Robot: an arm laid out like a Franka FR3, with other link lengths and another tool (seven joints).
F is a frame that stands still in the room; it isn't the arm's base.
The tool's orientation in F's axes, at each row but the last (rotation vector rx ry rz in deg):
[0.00, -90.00, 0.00]
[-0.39, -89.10, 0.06]
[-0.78, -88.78, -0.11]
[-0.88, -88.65, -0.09]
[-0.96, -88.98, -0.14]
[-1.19, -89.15, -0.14]
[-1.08, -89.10, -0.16]
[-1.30, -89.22, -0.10]
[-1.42, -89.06, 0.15]
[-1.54, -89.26, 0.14]
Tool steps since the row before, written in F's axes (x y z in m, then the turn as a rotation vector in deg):
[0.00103, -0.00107, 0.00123, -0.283, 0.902, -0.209]
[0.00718, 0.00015, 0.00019, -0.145, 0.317, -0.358]
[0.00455, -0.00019, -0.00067, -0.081, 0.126, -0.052]
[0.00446, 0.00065, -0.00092, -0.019, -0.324, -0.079]
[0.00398, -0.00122, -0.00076, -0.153, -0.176, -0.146]
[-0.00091, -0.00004, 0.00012, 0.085, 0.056, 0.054]
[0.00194, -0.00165, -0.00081, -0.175, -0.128, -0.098]
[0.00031, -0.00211, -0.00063, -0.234, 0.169, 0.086]
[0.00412, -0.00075, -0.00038, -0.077, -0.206, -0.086]
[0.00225, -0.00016, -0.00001, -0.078, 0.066, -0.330]
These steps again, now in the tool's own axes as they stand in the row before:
[0.00123, -0.00107, -0.00103, -0.209, 0.902, 0.283]
[0.00030, 0.00018, -0.00718, -0.359, 0.318, 0.141]
[-0.00057, -0.00014, -0.00456, -0.053, 0.126, 0.081]
[-0.00081, 0.00071, -0.00447, -0.082, -0.323, 0.014]
[-0.00070, -0.00116, -0.00401, -0.150, -0.176, 0.148]
[0.00011, -0.00005, 0.00091, 0.056, 0.057, -0.083]
[-0.00080, -0.00161, -0.00198, -0.102, -0.129, 0.172]
[-0.00065, -0.00210, -0.00035, 0.085, 0.164, 0.238]
[-0.00033, -0.00069, -0.00414, -0.091, -0.206, 0.073]
[0.00002, -0.00012, -0.00225, -0.330, 0.071, 0.075]

